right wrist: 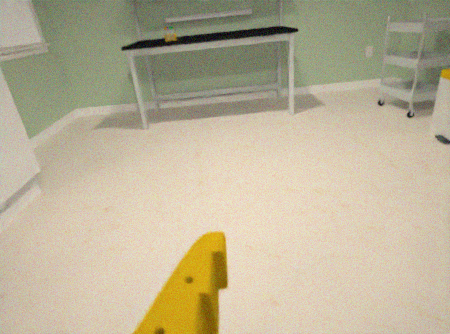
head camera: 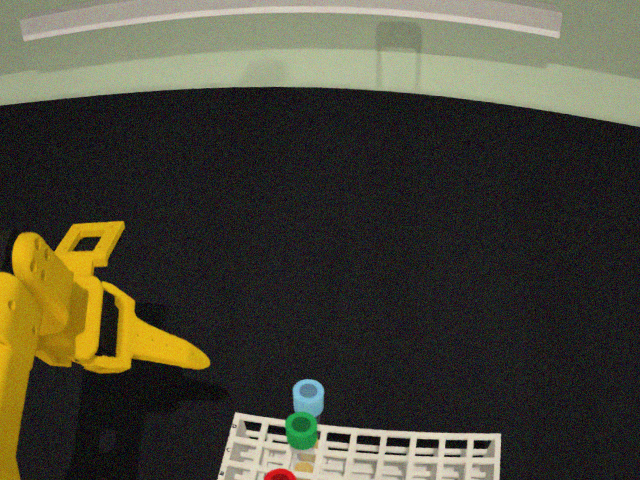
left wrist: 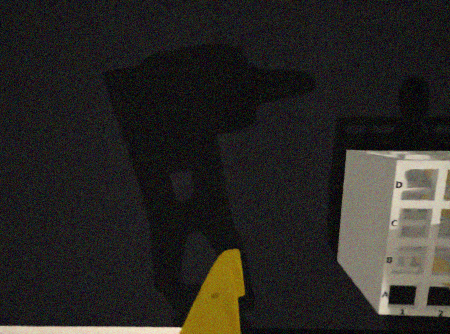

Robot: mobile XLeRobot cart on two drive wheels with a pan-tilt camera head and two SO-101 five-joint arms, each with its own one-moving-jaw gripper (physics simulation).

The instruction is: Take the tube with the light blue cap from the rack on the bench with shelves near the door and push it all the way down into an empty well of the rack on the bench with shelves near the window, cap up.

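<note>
The tube with the light blue cap stands upright at the back row of the white rack, its body mostly hidden behind the green cap. The rack's lower part is cut off in the head view. My left gripper is open and empty, to the left of the rack and the light blue cap, above the black bench top. One notched jaw shows in the left wrist view. My right gripper is open, with one notched jaw in view over the floor.
A green cap and a red cap stand in the near rack. In the right wrist view, a distant black-topped bench bears small tubes in yellowish tones. A cart stands right; a white cabinet side stands left.
</note>
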